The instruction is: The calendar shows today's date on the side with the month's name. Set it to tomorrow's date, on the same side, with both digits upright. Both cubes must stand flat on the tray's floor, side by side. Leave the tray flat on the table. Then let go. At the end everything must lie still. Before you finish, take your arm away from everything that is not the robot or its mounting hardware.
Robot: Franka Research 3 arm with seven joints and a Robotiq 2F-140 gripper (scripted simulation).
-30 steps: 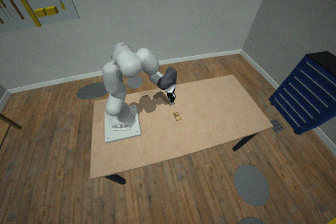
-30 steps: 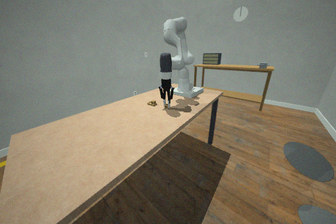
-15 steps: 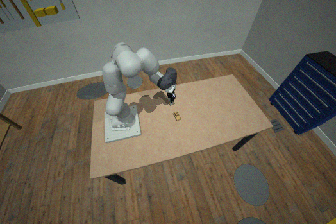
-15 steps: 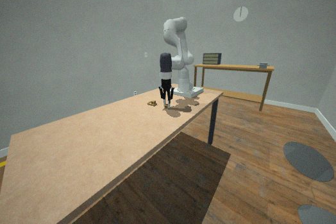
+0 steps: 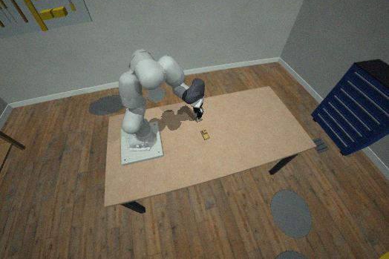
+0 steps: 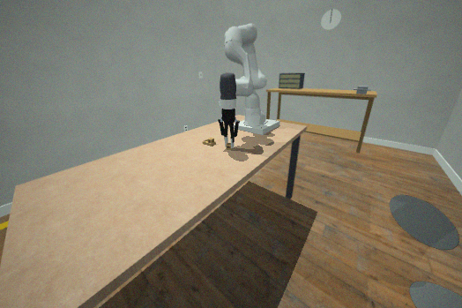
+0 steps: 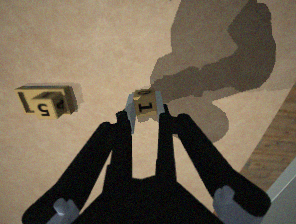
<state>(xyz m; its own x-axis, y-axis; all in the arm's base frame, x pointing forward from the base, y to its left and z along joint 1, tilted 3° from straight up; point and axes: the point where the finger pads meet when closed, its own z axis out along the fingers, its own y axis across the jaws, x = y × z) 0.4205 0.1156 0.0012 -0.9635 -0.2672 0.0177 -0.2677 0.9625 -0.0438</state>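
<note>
The wooden digit cube is 30 mm below my hand. The rest, counted from my hand: wooden tray: 20 mm ahead, 160 mm to the right, 40 mm below.
</note>
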